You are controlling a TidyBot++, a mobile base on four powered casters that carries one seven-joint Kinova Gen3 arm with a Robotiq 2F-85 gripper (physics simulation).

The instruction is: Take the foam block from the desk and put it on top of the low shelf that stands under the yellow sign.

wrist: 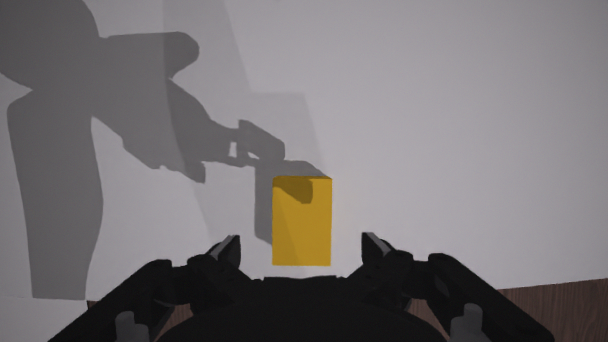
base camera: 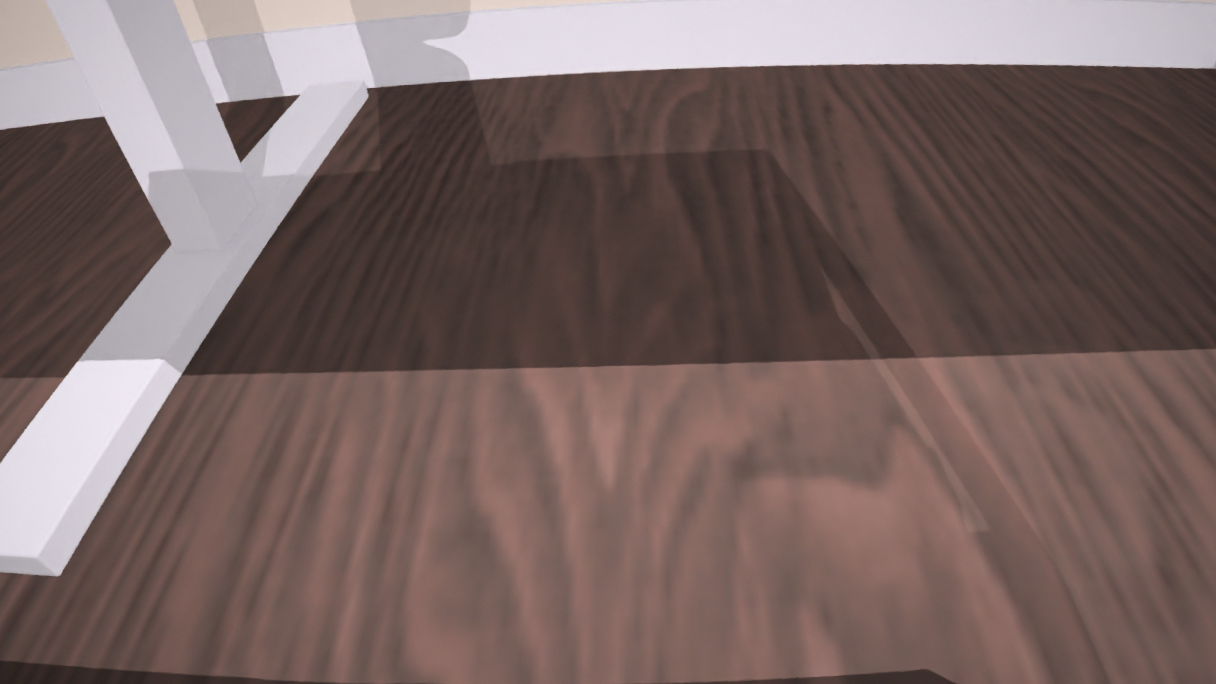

Labels:
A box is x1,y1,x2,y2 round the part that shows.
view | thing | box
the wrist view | my gripper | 48,232,554,341
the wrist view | yellow foam block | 272,176,331,265

